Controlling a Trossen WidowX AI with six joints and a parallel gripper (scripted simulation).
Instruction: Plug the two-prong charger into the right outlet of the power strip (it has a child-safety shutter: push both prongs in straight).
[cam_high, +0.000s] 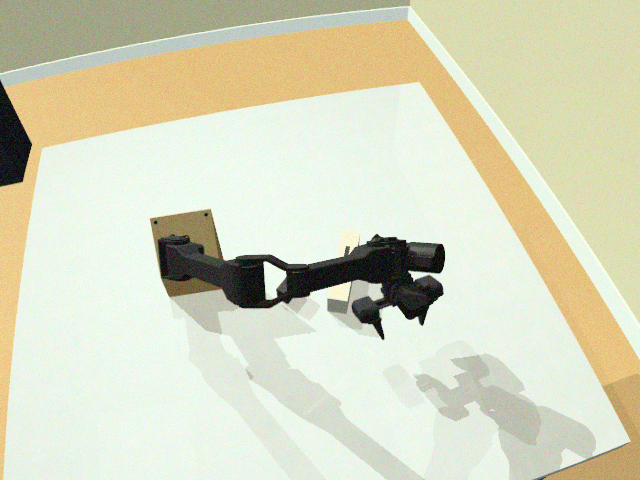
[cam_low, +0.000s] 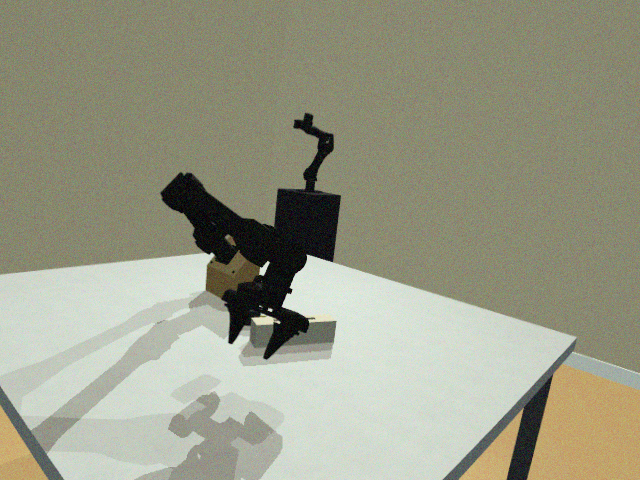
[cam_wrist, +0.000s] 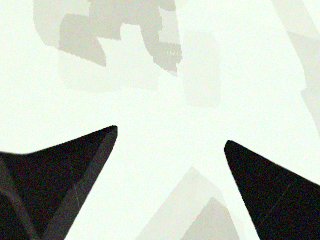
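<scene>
My gripper tip is now 20 cm to the right of the grey charger, 20 cm past it and 4 cm above it.
</scene>
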